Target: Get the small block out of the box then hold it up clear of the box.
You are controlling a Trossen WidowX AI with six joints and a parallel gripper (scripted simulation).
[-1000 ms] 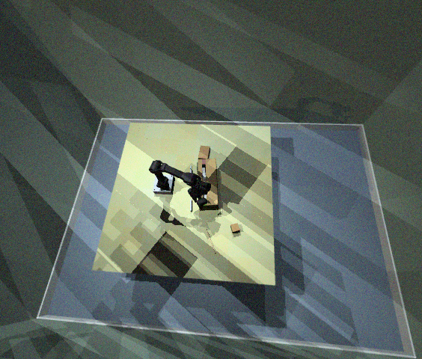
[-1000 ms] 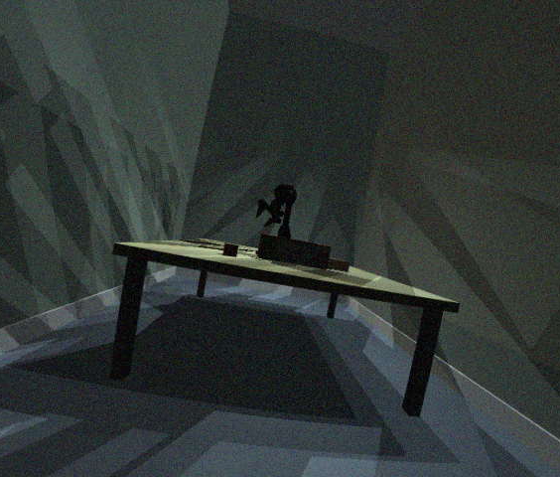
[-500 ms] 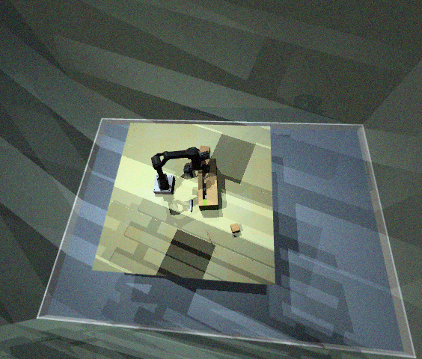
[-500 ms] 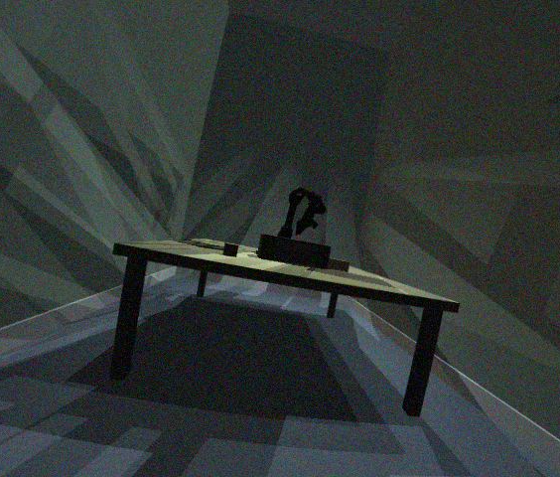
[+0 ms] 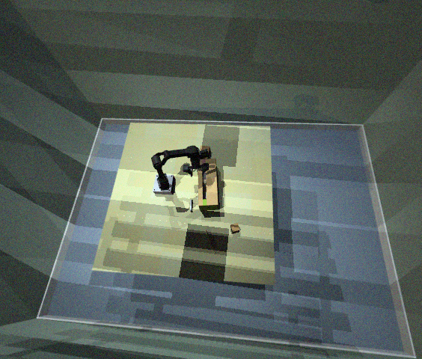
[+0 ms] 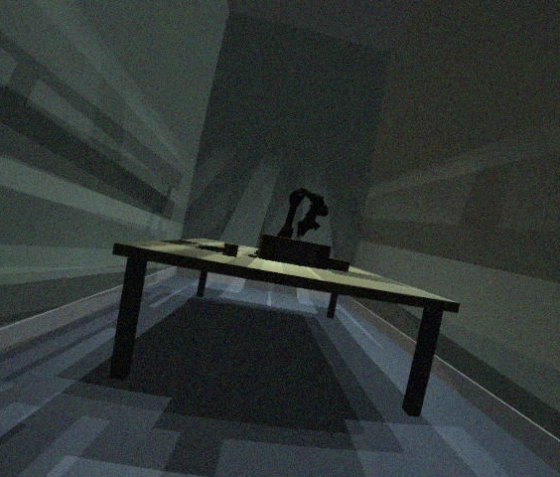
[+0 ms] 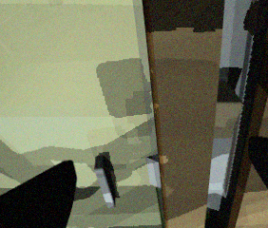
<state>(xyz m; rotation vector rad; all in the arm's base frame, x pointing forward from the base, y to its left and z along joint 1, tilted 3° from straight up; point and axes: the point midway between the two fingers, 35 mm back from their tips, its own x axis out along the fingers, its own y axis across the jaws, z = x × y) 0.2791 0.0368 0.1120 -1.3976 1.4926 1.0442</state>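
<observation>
Right now my gripper tip is 3 cm short of the box, 4 cm to the left of it and 9 cm above it. The rest, counted from my gripper tip: thin rod (6 cm ahead, 47 cm to the right, 15 cm below); brown cube (25 cm ahead, 40 cm to the right, 13 cm below); flat brown piece (6 cm ahead, 25 cm to the left, 13 cm below).
</observation>
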